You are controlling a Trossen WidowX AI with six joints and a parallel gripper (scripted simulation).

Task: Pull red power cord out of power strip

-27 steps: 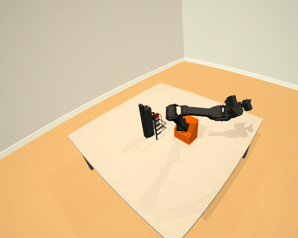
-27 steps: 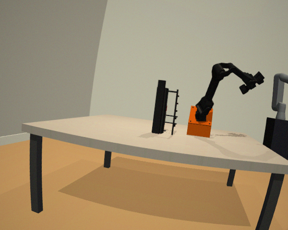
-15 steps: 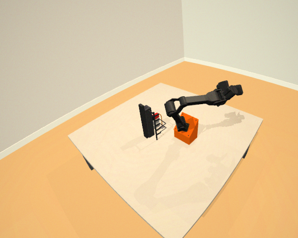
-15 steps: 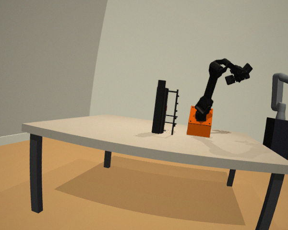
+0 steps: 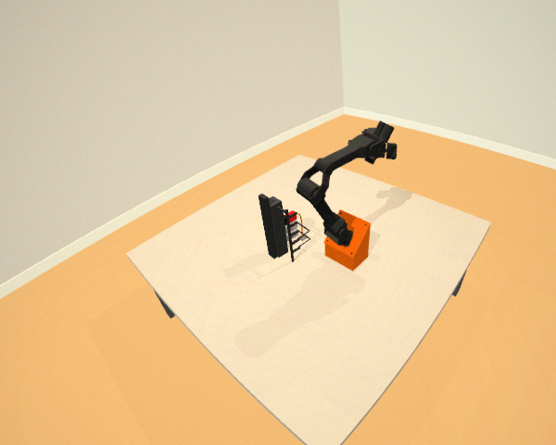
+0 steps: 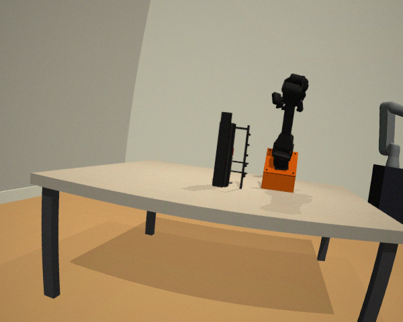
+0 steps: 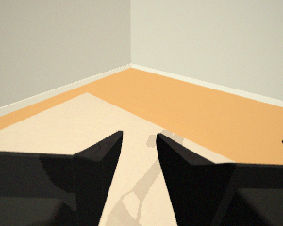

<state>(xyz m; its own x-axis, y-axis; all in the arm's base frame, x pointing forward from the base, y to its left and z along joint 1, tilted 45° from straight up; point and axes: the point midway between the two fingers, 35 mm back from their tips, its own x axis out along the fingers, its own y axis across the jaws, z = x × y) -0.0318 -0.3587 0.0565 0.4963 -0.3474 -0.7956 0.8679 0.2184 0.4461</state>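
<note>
Right now the red plug is 30 cm to the left of my gripper tip, 24 cm below it and 22 cm ahead of it.
</note>
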